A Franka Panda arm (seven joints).
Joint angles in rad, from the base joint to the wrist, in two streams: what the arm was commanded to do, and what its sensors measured. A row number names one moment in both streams.
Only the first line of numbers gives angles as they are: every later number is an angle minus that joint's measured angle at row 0.
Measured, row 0:
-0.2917, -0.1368, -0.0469, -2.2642, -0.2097, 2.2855, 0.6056
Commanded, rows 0 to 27:
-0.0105, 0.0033, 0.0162, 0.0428, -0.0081, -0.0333, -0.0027
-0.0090, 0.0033, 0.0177, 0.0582, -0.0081, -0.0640, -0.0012
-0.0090, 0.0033, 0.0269, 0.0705, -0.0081, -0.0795, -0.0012
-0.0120, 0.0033, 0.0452, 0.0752, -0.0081, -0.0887, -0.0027
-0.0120, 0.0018, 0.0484, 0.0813, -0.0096, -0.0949, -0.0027
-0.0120, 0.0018, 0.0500, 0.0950, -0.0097, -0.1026, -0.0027
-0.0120, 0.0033, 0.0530, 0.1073, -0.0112, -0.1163, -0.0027
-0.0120, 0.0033, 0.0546, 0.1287, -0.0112, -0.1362, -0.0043
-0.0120, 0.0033, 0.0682, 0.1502, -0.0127, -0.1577, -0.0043
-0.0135, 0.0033, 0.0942, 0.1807, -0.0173, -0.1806, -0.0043
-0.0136, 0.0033, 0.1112, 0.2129, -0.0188, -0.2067, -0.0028
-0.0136, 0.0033, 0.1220, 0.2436, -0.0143, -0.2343, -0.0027
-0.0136, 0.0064, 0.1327, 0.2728, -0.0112, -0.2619, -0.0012
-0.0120, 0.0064, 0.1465, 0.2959, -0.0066, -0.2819, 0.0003
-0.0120, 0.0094, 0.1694, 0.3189, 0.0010, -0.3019, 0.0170
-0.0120, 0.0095, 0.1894, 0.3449, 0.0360, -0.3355, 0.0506
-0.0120, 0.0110, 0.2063, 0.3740, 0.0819, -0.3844, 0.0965
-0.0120, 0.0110, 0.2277, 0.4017, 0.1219, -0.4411, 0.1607
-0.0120, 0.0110, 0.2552, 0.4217, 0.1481, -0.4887, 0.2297
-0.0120, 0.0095, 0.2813, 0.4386, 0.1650, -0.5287, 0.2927
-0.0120, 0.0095, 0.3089, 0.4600, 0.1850, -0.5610, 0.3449
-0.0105, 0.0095, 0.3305, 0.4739, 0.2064, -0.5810, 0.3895
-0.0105, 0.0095, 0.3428, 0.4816, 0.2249, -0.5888, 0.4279
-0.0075, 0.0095, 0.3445, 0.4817, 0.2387, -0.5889, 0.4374
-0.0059, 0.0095, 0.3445, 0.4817, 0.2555, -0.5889, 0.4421
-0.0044, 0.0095, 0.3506, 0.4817, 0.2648, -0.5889, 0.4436
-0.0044, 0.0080, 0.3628, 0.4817, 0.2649, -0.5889, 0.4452
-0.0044, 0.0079, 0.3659, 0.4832, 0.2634, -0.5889, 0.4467
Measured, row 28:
0.0049, -0.0002, 0.3454, 0.4593, 0.2458, -0.5619, 0.4282
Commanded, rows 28 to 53:
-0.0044, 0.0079, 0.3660, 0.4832, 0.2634, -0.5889, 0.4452
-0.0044, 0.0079, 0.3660, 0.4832, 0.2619, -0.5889, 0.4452
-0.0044, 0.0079, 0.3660, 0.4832, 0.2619, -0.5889, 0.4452
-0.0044, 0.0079, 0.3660, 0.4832, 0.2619, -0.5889, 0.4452
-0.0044, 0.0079, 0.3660, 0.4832, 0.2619, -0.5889, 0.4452
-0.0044, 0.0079, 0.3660, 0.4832, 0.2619, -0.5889, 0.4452
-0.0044, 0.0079, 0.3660, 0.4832, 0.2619, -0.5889, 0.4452
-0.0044, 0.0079, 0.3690, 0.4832, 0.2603, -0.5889, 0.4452
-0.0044, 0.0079, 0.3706, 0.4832, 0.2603, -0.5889, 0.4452
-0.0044, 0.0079, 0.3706, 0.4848, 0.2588, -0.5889, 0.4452
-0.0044, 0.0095, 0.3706, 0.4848, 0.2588, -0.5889, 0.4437
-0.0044, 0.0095, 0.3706, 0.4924, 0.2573, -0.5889, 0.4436
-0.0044, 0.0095, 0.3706, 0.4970, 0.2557, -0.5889, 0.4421
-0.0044, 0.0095, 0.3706, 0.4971, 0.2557, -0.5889, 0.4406
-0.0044, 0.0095, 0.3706, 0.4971, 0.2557, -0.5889, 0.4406
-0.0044, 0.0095, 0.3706, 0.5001, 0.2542, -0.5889, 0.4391
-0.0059, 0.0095, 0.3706, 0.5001, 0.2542, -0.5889, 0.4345
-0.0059, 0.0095, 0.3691, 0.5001, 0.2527, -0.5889, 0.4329
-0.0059, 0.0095, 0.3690, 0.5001, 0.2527, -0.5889, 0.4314
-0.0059, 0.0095, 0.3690, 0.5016, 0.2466, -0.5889, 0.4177
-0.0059, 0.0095, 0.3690, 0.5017, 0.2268, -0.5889, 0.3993
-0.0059, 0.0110, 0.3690, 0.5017, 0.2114, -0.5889, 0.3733
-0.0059, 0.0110, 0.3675, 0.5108, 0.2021, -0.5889, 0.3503
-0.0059, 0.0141, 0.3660, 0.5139, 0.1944, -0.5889, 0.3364
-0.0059, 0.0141, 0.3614, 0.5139, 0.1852, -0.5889, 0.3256
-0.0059, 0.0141, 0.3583, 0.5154, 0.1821, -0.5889, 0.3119
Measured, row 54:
0.0023, 0.0018, 0.3567, 0.4838, 0.2109, -0.5619, 0.3574
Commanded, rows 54 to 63:
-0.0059, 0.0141, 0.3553, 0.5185, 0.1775, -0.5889, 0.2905
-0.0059, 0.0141, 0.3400, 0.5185, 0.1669, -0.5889, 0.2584
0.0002, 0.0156, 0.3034, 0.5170, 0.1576, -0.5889, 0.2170
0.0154, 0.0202, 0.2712, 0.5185, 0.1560, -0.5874, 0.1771
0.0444, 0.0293, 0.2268, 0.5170, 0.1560, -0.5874, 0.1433
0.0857, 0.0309, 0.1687, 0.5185, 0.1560, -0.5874, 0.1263
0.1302, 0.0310, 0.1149, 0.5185, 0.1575, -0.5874, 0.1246
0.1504, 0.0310, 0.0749, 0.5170, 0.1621, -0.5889, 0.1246
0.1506, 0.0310, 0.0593, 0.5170, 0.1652, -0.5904, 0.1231
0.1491, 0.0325, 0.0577, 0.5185, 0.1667, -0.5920, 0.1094
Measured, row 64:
0.1103, 0.0210, 0.1073, 0.4922, 0.1696, -0.5619, 0.1308
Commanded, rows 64 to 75:
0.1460, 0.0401, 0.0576, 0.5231, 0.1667, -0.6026, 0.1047
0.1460, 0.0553, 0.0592, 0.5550, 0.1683, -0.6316, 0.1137
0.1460, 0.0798, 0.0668, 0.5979, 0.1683, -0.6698, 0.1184
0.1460, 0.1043, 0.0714, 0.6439, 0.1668, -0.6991, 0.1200
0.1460, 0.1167, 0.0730, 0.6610, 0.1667, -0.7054, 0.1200
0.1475, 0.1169, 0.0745, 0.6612, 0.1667, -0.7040, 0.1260
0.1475, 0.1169, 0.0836, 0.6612, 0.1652, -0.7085, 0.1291
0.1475, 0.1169, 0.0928, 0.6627, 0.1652, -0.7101, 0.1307
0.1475, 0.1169, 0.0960, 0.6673, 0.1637, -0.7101, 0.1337
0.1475, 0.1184, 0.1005, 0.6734, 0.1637, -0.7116, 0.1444
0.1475, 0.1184, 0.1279, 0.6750, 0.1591, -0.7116, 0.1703
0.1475, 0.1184, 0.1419, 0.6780, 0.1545, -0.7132, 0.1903
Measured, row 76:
0.1510, 0.1078, 0.0902, 0.6403, 0.1697, -0.6768, 0.1310
